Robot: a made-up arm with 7 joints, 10 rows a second.
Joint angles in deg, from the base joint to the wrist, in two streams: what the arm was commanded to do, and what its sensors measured. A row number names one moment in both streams.
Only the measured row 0 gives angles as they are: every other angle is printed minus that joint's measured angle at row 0.
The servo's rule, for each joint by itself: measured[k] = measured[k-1] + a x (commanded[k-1-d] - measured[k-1]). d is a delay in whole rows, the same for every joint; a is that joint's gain. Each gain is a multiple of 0.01, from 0.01 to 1. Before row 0 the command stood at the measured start. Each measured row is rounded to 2 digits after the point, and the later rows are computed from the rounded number. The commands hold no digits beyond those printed.
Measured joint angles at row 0: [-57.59, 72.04, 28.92, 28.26, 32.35, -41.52, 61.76]
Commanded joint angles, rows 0 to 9: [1.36, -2.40, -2.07, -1.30, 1.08, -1.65, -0.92]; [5.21, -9.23, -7.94, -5.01, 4.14, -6.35, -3.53]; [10.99, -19.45, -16.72, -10.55, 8.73, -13.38, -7.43]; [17.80, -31.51, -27.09, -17.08, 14.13, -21.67, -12.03]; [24.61, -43.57, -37.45, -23.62, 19.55, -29.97, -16.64]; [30.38, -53.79, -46.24, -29.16, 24.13, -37.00, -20.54]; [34.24, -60.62, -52.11, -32.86, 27.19, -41.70, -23.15]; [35.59, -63.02, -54.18, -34.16, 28.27, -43.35, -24.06]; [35.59, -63.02, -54.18, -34.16, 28.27, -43.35, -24.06]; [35.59, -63.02, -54.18, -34.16, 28.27, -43.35, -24.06]
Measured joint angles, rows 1 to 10: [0.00, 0.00, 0.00, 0.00, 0.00, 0.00, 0.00]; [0.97, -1.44, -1.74, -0.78, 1.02, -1.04, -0.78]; [3.98, -6.11, -6.95, -3.32, 3.95, -4.39, -3.12]; [8.96, -14.11, -15.16, -7.66, 8.44, -10.05, -6.78]; [15.24, -24.55, -25.18, -13.31, 13.79, -17.37, -11.24]; [21.89, -35.96, -35.49, -19.50, 19.20, -25.31, -15.83]; [27.92, -46.66, -44.52, -25.30, 23.83, -32.67, -19.83]; [32.41, -55.04, -50.90, -29.84, 26.99, -38.36, -22.65]; [34.67, -59.83, -53.66, -32.43, 28.19, -41.50, -23.85]; [35.32, -61.74, -54.10, -33.47, 28.27, -42.67, -24.03]
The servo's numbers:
d 1
a 0.71 0.60 0.84 0.60 0.94 0.63 0.85

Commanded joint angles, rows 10 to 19: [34.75, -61.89, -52.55, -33.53, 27.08, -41.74, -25.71]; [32.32, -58.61, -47.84, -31.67, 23.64, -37.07, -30.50]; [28.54, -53.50, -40.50, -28.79, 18.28, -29.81, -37.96]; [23.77, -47.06, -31.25, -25.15, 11.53, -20.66, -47.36]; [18.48, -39.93, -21.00, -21.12, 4.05, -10.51, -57.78]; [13.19, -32.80, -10.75, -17.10, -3.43, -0.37, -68.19]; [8.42, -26.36, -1.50, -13.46, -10.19, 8.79, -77.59]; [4.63, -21.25, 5.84, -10.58, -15.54, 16.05, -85.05]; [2.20, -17.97, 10.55, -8.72, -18.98, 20.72, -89.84]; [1.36, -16.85, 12.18, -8.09, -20.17, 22.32, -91.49]
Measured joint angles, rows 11 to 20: [35.51, -62.51, -54.17, -33.88, 28.27, -43.10, -24.06]; [34.97, -62.14, -52.81, -33.67, 27.15, -42.24, -25.46]; [33.09, -60.02, -48.64, -32.47, 23.85, -38.98, -29.74]; [29.86, -56.11, -41.80, -30.26, 18.61, -33.20, -36.73]; [25.54, -50.68, -32.94, -27.19, 11.95, -25.30, -45.77]; [20.53, -44.23, -22.91, -23.55, 4.52, -15.98, -55.98]; [15.32, -37.37, -12.70, -19.68, -2.95, -6.15, -66.36]; [10.42, -30.76, -3.29, -15.95, -9.76, 3.26, -75.91]; [6.31, -25.05, 4.38, -12.73, -15.19, 11.32, -83.68]; [3.39, -20.80, 9.56, -10.32, -18.75, 17.24, -88.92]
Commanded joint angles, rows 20 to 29: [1.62, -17.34, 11.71, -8.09, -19.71, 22.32, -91.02]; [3.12, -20.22, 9.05, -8.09, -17.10, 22.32, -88.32]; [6.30, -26.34, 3.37, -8.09, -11.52, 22.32, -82.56]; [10.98, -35.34, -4.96, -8.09, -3.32, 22.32, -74.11]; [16.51, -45.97, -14.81, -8.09, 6.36, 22.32, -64.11]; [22.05, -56.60, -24.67, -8.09, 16.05, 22.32, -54.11]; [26.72, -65.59, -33.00, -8.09, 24.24, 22.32, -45.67]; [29.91, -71.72, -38.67, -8.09, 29.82, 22.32, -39.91]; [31.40, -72.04, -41.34, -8.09, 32.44, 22.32, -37.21]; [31.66, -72.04, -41.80, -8.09, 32.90, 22.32, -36.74]
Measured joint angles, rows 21 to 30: [1.95, -18.43, 11.76, -8.98, -20.08, 20.44, -91.10]; [1.72, -17.78, 11.72, -8.45, -19.73, 21.62, -91.03]; [2.71, -19.24, 9.48, -8.23, -17.26, 22.06, -88.73]; [5.26, -23.50, 4.35, -8.15, -11.86, 22.22, -83.49]; [9.32, -30.60, -3.47, -8.11, -3.83, 22.28, -75.52]; [14.42, -39.82, -13.00, -8.10, 5.75, 22.31, -65.82]; [19.84, -49.89, -22.80, -8.09, 15.43, 22.32, -55.87]; [24.72, -59.31, -31.37, -8.09, 23.71, 22.32, -47.20]; [28.40, -66.76, -37.50, -8.09, 29.45, 22.32, -41.00]; [30.53, -69.93, -40.73, -8.09, 32.26, 22.32, -37.78]
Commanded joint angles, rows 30 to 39: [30.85, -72.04, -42.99, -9.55, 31.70, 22.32, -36.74]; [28.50, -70.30, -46.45, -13.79, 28.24, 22.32, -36.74]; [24.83, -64.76, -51.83, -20.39, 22.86, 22.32, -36.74]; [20.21, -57.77, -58.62, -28.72, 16.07, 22.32, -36.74]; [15.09, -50.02, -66.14, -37.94, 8.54, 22.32, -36.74]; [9.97, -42.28, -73.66, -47.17, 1.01, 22.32, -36.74]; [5.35, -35.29, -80.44, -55.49, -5.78, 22.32, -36.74]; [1.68, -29.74, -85.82, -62.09, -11.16, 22.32, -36.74]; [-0.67, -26.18, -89.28, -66.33, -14.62, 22.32, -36.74]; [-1.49, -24.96, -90.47, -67.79, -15.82, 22.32, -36.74]
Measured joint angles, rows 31 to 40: [31.33, -71.20, -41.63, -8.09, 32.86, 22.32, -36.90]; [30.99, -71.70, -42.77, -8.97, 31.77, 22.32, -36.76]; [29.22, -70.86, -45.86, -11.86, 28.45, 22.32, -36.74]; [26.10, -67.20, -50.87, -16.98, 23.20, 22.32, -36.74]; [21.92, -61.54, -57.38, -24.02, 16.50, 22.32, -36.74]; [17.07, -54.63, -64.74, -32.37, 9.02, 22.32, -36.74]; [12.03, -47.22, -72.23, -41.25, 1.49, 22.32, -36.74]; [7.29, -40.06, -79.13, -49.79, -5.34, 22.32, -36.74]; [3.31, -33.87, -84.75, -57.17, -10.81, 22.32, -36.74]; [0.48, -29.26, -88.56, -62.67, -14.39, 22.32, -36.74]
